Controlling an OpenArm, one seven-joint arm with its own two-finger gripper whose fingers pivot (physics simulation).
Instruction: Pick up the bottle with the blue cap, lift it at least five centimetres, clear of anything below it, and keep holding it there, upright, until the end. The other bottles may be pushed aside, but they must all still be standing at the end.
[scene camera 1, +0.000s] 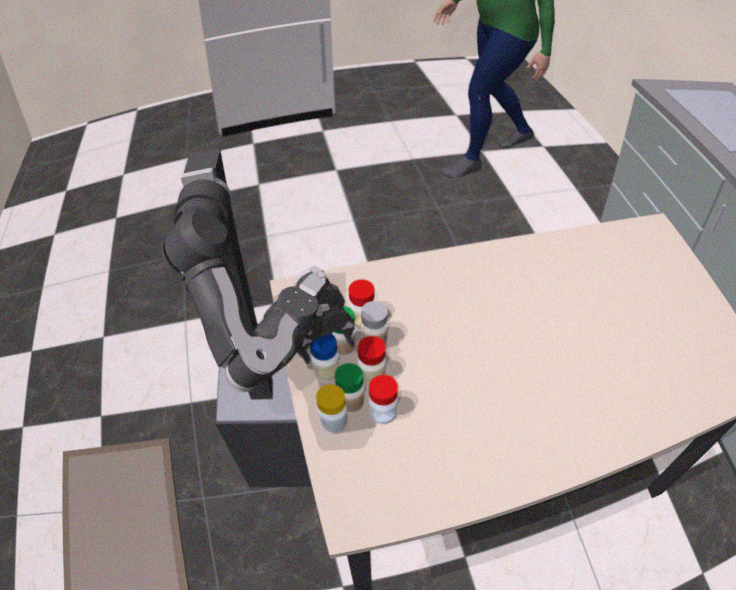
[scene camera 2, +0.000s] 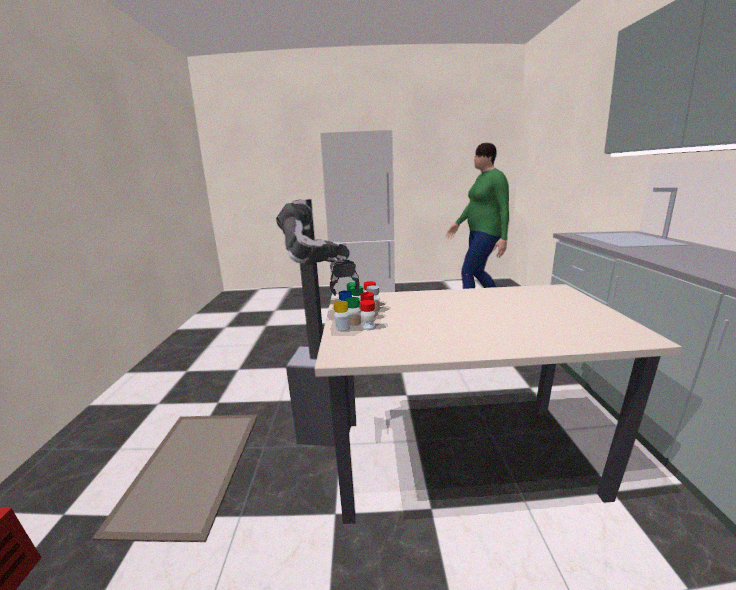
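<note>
The bottle with the blue cap (scene camera 1: 323, 348) (scene camera 2: 345, 296) stands upright on the table near its left edge, among the other bottles. My gripper (scene camera 1: 329, 351) (scene camera 2: 345, 291) is open and points down. Its fingertips are apart, one to the left and one to the right of the blue cap in both views. How far the fingers reach down beside the bottle, and whether they touch it, I cannot tell. A green-capped bottle (scene camera 1: 347, 315) stands just behind, partly hidden by the gripper. A front green-capped bottle (scene camera 1: 348, 377) (scene camera 2: 352, 302) stands on the near side.
A yellow-capped bottle (scene camera 1: 331, 399) (scene camera 2: 340, 306), a front red-capped bottle (scene camera 1: 383, 390) (scene camera 2: 367, 304), a dark red-capped bottle (scene camera 1: 371, 350), a grey-capped bottle (scene camera 1: 374, 314) and a back red-capped bottle (scene camera 1: 361, 291) stand upright on the table (scene camera 1: 522, 368) (scene camera 2: 491, 325). A person (scene camera 1: 503, 61) (scene camera 2: 488, 202) is beyond it.
</note>
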